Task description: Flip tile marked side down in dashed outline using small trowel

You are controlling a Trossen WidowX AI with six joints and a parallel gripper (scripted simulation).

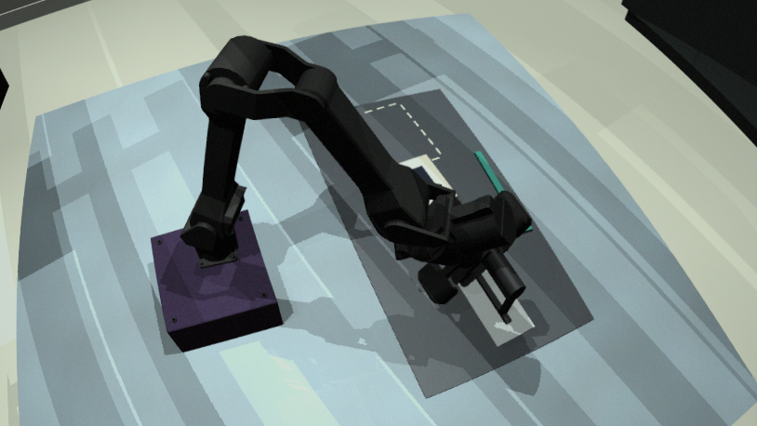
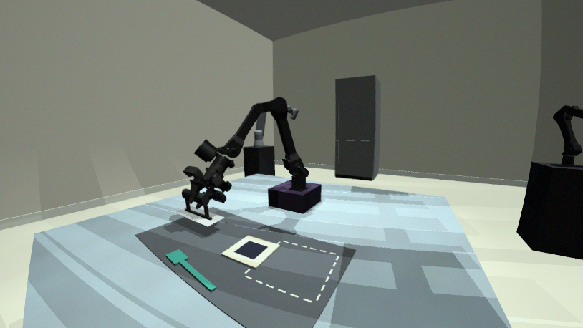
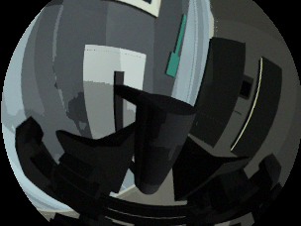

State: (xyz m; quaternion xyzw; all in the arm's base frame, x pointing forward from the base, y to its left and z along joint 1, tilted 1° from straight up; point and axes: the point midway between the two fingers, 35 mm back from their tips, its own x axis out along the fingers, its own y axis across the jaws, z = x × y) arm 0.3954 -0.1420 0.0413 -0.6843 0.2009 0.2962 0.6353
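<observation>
The tile lies 40 mm behind my gripper tip, 240 mm to the left of it and 90 mm below it. The rest, counted from my gripper tip: teal tool: 120 mm ahead, 160 mm to the left, 90 mm below; then trowel: 30 mm behind, 10 mm below.
</observation>
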